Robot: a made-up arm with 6 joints. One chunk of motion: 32 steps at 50 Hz.
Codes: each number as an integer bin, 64 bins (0 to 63) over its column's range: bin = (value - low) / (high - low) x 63, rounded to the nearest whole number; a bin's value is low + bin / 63 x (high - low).
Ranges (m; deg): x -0.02..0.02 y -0.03..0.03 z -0.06..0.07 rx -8..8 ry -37..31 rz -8..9
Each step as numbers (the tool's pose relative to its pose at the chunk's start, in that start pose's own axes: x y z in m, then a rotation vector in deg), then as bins.
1 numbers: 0.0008 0.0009 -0.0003 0.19 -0.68 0.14
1 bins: 33 32 29 32 34 30
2 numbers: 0.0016 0.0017 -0.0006 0.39 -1.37 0.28
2 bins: 34 33 29 33 33 31
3 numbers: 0.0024 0.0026 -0.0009 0.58 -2.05 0.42
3 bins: 35 34 29 34 32 31
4 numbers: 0.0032 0.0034 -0.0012 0.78 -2.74 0.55
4 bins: 37 35 28 35 32 32
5 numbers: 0.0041 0.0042 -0.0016 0.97 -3.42 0.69
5 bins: 38 36 28 35 31 32
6 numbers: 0.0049 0.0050 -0.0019 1.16 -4.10 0.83
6 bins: 39 37 28 36 30 33
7 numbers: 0.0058 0.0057 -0.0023 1.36 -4.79 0.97
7 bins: 41 37 28 37 30 33
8 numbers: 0.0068 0.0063 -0.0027 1.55 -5.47 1.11
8 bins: 42 38 28 38 29 34
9 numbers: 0.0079 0.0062 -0.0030 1.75 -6.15 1.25
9 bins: 44 38 28 38 29 34
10 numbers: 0.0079 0.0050 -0.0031 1.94 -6.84 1.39
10 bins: 44 37 28 39 28 35
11 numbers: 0.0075 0.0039 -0.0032 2.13 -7.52 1.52
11 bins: 43 36 28 40 27 35
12 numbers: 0.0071 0.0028 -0.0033 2.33 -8.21 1.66
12 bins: 43 34 27 41 27 36
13 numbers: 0.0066 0.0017 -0.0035 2.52 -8.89 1.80
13 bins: 42 33 27 41 26 36
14 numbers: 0.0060 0.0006 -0.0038 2.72 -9.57 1.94
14 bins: 41 32 27 42 25 37
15 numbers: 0.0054 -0.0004 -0.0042 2.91 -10.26 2.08
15 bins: 40 31 27 43 25 37
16 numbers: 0.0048 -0.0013 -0.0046 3.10 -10.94 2.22
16 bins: 39 30 27 44 24 38
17 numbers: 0.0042 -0.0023 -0.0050 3.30 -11.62 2.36
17 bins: 38 29 27 44 24 38
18 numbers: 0.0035 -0.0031 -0.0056 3.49 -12.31 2.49
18 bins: 37 28 26 45 23 39
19 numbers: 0.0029 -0.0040 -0.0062 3.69 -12.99 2.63
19 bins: 36 27 26 46 22 39
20 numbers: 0.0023 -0.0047 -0.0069 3.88 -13.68 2.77
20 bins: 35 27 26 47 22 40
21 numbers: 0.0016 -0.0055 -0.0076 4.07 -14.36 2.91
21 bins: 34 26 25 48 21 40
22 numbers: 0.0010 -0.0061 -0.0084 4.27 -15.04 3.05
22 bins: 33 25 25 48 20 41
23 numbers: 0.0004 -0.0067 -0.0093 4.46 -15.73 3.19
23 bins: 32 24 25 49 20 41
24 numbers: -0.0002 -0.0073 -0.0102 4.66 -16.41 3.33
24 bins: 31 24 24 50 19 42
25 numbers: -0.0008 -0.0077 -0.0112 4.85 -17.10 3.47
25 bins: 30 23 24 51 18 43
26 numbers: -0.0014 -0.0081 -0.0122 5.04 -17.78 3.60
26 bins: 29 23 23 51 18 43
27 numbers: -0.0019 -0.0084 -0.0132 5.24 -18.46 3.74
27 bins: 29 23 23 52 17 44
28 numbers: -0.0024 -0.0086 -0.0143 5.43 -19.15 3.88
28 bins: 28 22 22 53 17 44
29 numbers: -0.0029 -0.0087 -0.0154 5.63 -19.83 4.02
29 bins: 27 22 22 54 16 45
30 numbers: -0.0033 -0.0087 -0.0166 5.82 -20.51 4.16
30 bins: 26 22 21 54 15 45
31 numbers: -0.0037 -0.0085 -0.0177 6.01 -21.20 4.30
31 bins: 26 23 20 55 15 46
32 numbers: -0.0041 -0.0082 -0.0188 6.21 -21.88 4.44
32 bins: 25 23 20 56 14 46
